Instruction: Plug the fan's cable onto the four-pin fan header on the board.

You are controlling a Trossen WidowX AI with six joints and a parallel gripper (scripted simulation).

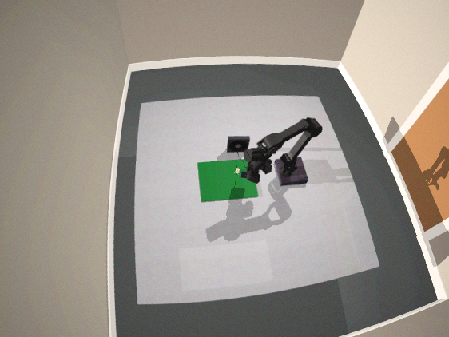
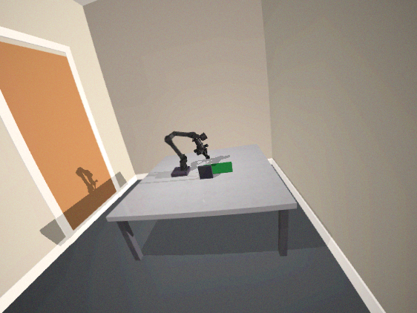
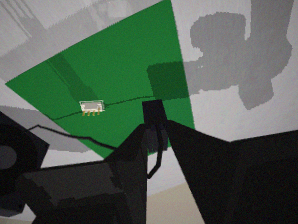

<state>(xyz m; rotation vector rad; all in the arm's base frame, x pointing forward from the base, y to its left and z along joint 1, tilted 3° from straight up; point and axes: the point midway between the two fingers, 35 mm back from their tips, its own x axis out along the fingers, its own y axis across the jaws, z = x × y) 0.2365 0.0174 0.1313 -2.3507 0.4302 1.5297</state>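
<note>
My gripper tip is 1 cm short of the fan header, 9 cm to the left of it and 12 cm above it. Round my gripper tip: green board (8 cm ahead, 6 cm to the right, 13 cm below); square fan (3 cm behind, 23 cm to the right, 6 cm below); dark fan plug (1 cm ahead, 1 cm below).
</note>
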